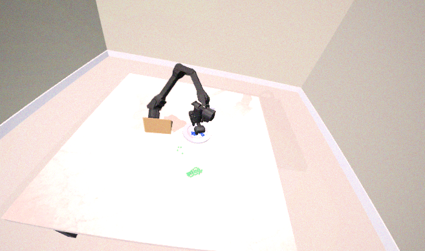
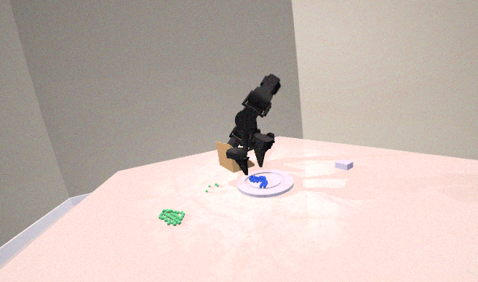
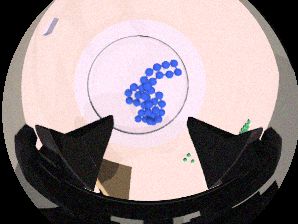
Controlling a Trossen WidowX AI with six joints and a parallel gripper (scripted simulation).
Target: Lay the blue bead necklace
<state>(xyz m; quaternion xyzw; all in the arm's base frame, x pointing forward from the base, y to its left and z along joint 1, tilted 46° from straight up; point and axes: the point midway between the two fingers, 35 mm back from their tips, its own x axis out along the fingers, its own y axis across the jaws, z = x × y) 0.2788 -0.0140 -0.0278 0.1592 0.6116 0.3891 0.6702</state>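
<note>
The round white bead board is 4 cm below my gripper tip, 3 cm to the left of it and 2 cm ahead of it. Also, from my gripper tip: small grey block 32 cm to the left, 13 cm ahead, 4 cm below.
</note>
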